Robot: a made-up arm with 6 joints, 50 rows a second.
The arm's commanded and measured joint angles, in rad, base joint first. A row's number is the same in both.
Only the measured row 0 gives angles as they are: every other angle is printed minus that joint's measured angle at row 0.
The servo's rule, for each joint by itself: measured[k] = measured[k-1] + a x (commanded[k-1-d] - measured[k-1]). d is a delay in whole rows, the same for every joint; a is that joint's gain. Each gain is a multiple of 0.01, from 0.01 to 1. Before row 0 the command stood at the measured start. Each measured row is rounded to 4 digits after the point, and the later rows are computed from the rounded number. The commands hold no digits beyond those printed.
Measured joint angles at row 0: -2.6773 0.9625 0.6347 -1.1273 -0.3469 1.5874
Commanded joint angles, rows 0 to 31: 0.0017 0.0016 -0.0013 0.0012 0.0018 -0.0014; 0.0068 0.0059 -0.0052 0.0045 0.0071 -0.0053; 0.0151 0.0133 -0.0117 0.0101 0.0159 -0.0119; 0.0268 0.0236 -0.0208 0.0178 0.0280 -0.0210; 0.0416 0.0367 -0.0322 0.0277 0.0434 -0.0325; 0.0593 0.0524 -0.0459 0.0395 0.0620 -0.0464; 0.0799 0.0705 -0.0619 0.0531 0.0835 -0.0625; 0.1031 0.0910 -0.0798 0.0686 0.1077 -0.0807; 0.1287 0.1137 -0.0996 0.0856 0.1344 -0.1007; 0.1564 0.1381 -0.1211 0.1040 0.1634 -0.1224; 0.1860 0.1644 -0.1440 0.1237 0.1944 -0.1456; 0.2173 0.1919 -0.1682 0.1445 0.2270 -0.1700; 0.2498 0.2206 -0.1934 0.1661 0.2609 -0.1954; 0.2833 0.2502 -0.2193 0.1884 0.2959 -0.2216; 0.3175 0.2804 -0.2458 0.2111 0.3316 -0.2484; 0.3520 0.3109 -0.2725 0.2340 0.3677 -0.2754; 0.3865 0.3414 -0.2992 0.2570 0.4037 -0.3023; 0.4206 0.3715 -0.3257 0.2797 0.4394 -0.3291; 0.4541 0.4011 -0.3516 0.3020 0.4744 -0.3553; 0.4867 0.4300 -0.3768 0.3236 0.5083 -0.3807; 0.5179 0.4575 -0.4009 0.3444 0.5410 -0.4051; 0.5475 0.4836 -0.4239 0.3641 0.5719 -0.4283; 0.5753 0.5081 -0.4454 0.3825 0.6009 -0.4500; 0.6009 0.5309 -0.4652 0.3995 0.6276 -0.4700; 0.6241 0.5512 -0.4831 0.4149 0.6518 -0.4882; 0.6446 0.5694 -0.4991 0.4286 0.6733 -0.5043; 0.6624 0.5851 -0.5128 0.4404 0.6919 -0.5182; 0.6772 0.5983 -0.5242 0.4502 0.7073 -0.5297; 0.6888 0.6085 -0.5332 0.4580 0.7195 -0.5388; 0.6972 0.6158 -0.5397 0.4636 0.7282 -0.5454; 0.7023 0.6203 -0.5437 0.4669 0.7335 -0.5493; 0.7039 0.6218 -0.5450 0.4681 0.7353 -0.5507
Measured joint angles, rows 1 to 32: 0.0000 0.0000 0.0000 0.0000 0.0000 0.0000; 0.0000 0.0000 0.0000 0.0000 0.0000 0.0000; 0.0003 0.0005 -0.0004 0.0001 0.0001 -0.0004; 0.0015 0.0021 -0.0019 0.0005 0.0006 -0.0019; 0.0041 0.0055 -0.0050 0.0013 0.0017 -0.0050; 0.0084 0.0109 -0.0101 0.0026 0.0035 -0.0100; 0.0147 0.0186 -0.0172 0.0046 0.0063 -0.0170; 0.0232 0.0287 -0.0264 0.0074 0.0102 -0.0261; 0.0340 0.0412 -0.0378 0.0111 0.0153 -0.0374; 0.0471 0.0561 -0.0512 0.0157 0.0218 -0.0508; 0.0626 0.0734 -0.0667 0.0213 0.0297 -0.0663; 0.0804 0.0928 -0.0841 0.0279 0.0391 -0.0837; 0.1005 0.1143 -0.1033 0.0356 0.0500 -0.1029; 0.1227 0.1376 -0.1241 0.0443 0.0624 -0.1237; 0.1468 0.1625 -0.1463 0.0540 0.0763 -0.1459; 0.1727 0.1888 -0.1697 0.0648 0.0917 -0.1694; 0.2002 0.2163 -0.1941 0.0765 0.1085 -0.1939; 0.2290 0.2447 -0.2192 0.0891 0.1266 -0.2192; 0.2589 0.2737 -0.2448 0.1025 0.1460 -0.2450; 0.2896 0.3030 -0.2707 0.1167 0.1665 -0.2711; 0.3209 0.3324 -0.2966 0.1315 0.1881 -0.2972; 0.3524 0.3617 -0.3223 0.1469 0.2105 -0.3231; 0.3838 0.3904 -0.3475 0.1627 0.2336 -0.3485; 0.4149 0.4184 -0.3719 0.1788 0.2573 -0.3732; 0.4454 0.4453 -0.3954 0.1951 0.2814 -0.3970; 0.4749 0.4710 -0.4177 0.2115 0.3056 -0.4196; 0.5032 0.4951 -0.4386 0.2278 0.3298 -0.4409; 0.5301 0.5174 -0.4580 0.2439 0.3538 -0.4606; 0.5552 0.5377 -0.4755 0.2596 0.3775 -0.4785; 0.5784 0.5559 -0.4911 0.2748 0.4006 -0.4944; 0.5994 0.5717 -0.5046 0.2895 0.4229 -0.5082; 0.6180 0.5849 -0.5158 0.3034 0.4443 -0.5197
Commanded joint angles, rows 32 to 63: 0.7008 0.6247 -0.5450 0.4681 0.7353 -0.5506; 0.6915 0.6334 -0.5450 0.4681 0.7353 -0.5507; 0.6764 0.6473 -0.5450 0.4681 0.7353 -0.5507; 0.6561 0.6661 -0.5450 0.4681 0.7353 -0.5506; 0.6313 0.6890 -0.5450 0.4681 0.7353 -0.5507; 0.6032 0.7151 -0.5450 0.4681 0.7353 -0.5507; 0.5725 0.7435 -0.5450 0.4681 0.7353 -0.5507; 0.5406 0.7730 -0.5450 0.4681 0.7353 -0.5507; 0.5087 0.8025 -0.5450 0.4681 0.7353 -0.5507; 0.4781 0.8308 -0.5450 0.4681 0.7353 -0.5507; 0.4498 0.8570 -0.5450 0.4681 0.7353 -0.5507; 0.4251 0.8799 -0.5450 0.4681 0.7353 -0.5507; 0.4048 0.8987 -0.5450 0.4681 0.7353 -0.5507; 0.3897 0.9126 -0.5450 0.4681 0.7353 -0.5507; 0.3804 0.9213 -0.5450 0.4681 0.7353 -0.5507; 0.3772 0.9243 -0.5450 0.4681 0.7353 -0.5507; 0.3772 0.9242 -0.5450 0.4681 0.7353 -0.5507; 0.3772 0.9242 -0.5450 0.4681 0.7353 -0.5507; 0.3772 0.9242 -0.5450 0.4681 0.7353 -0.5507; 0.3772 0.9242 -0.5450 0.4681 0.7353 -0.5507; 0.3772 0.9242 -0.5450 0.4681 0.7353 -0.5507; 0.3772 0.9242 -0.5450 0.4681 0.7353 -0.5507; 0.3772 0.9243 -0.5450 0.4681 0.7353 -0.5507; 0.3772 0.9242 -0.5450 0.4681 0.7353 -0.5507; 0.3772 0.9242 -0.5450 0.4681 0.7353 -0.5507; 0.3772 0.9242 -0.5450 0.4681 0.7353 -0.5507; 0.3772 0.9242 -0.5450 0.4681 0.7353 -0.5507; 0.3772 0.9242 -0.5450 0.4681 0.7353 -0.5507; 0.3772 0.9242 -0.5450 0.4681 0.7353 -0.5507; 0.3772 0.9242 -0.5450 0.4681 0.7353 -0.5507; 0.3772 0.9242 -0.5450 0.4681 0.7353 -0.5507; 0.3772 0.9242 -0.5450 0.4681 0.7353 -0.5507
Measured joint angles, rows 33 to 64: 0.6340 0.5955 -0.5247 0.3165 0.4645 -0.5289; 0.6473 0.6034 -0.5312 0.3286 0.4835 -0.5357; 0.6575 0.6098 -0.5356 0.3398 0.5011 -0.5403; 0.6640 0.6169 -0.5386 0.3501 0.5175 -0.5435; 0.6664 0.6260 -0.5406 0.3595 0.5327 -0.5457; 0.6644 0.6380 -0.5420 0.3682 0.5469 -0.5472; 0.6581 0.6533 -0.5430 0.3762 0.5601 -0.5483; 0.6477 0.6718 -0.5436 0.3836 0.5724 -0.5490; 0.6334 0.6933 -0.5440 0.3904 0.5838 -0.5495; 0.6158 0.7172 -0.5443 0.3966 0.5944 -0.5499; 0.5955 0.7428 -0.5445 0.4023 0.6043 -0.5501; 0.5732 0.7692 -0.5447 0.4076 0.6135 -0.5503; 0.5498 0.7955 -0.5448 0.4124 0.6220 -0.5504; 0.5261 0.8208 -0.5449 0.4169 0.6299 -0.5505; 0.5031 0.8442 -0.5449 0.4210 0.6373 -0.5506; 0.4816 0.8647 -0.5449 0.4248 0.6442 -0.5506; 0.4624 0.8817 -0.5449 0.4283 0.6506 -0.5506; 0.4462 0.8945 -0.5449 0.4315 0.6565 -0.5506; 0.4331 0.9034 -0.5449 0.4344 0.6620 -0.5506; 0.4225 0.9096 -0.5449 0.4371 0.6671 -0.5506; 0.4139 0.9140 -0.5449 0.4396 0.6719 -0.5506; 0.4069 0.9171 -0.5449 0.4419 0.6763 -0.5506; 0.4013 0.9192 -0.5449 0.4440 0.6804 -0.5506; 0.3967 0.9207 -0.5449 0.4459 0.6842 -0.5506; 0.3930 0.9218 -0.5449 0.4477 0.6878 -0.5506; 0.3900 0.9225 -0.5449 0.4493 0.6911 -0.5506; 0.3876 0.9230 -0.5449 0.4508 0.6942 -0.5506; 0.3856 0.9234 -0.5449 0.4522 0.6971 -0.5506; 0.3840 0.9236 -0.5449 0.4535 0.6998 -0.5506; 0.3827 0.9238 -0.5449 0.4547 0.7023 -0.5506; 0.3817 0.9239 -0.5449 0.4558 0.7046 -0.5506; 0.3808 0.9240 -0.5449 0.4568 0.7067 -0.5506
